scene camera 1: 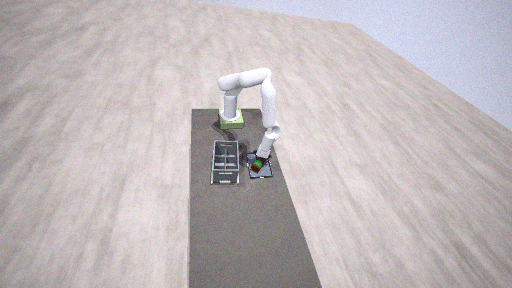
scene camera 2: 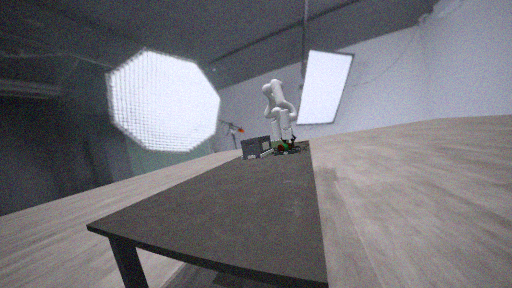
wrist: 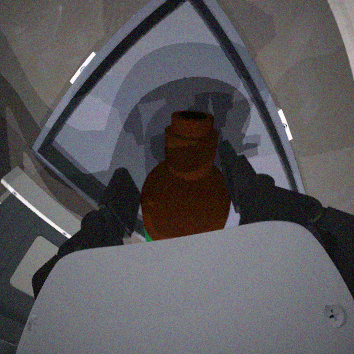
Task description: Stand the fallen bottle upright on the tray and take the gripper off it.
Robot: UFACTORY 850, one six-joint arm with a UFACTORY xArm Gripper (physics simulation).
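The brown bottle (scene camera 1: pixel 258 164) (scene camera 2: pixel 283 147) (wrist: pixel 187 200) with a green band lies on its side on the dark-rimmed tray (scene camera 1: pixel 268 174) (wrist: pixel 90 120). In the wrist view its neck and open mouth point up the picture, and its lower part is hidden behind the gripper's housing. My gripper (scene camera 1: pixel 262 158) (scene camera 2: pixel 288 142) (wrist: pixel 174 170) is shut on the bottle, with one black finger against each side of its body near the shoulder. The fingers are small and partly hidden in the scene views.
A grey divided crate (scene camera 1: pixel 226 176) (scene camera 2: pixel 250 149) (wrist: pixel 30 210) stands beside the tray, close to it. The robot's green base (scene camera 1: pixel 232 123) is at the far end of the dark table (scene camera 1: pixel 240 225) (scene camera 2: pixel 240 210). The table's long edge runs close past the tray's other side.
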